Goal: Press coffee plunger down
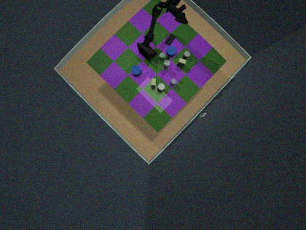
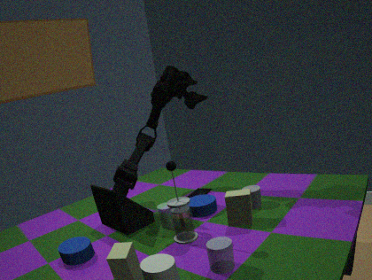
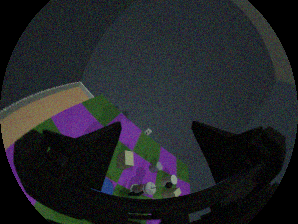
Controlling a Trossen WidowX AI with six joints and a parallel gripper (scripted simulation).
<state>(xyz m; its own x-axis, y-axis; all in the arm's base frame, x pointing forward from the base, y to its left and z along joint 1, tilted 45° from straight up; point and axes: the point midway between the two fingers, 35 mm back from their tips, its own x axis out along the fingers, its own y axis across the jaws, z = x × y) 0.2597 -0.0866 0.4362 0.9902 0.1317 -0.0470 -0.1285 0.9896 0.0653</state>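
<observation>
Right now the coffee press is 320 mm below my gripper tip, 250 mm to the right of it and 20 mm ahead of it. Also, from my gripper tip: white cylinder 500 mm to the right, 400 mm below, 170 mm ahead.
</observation>
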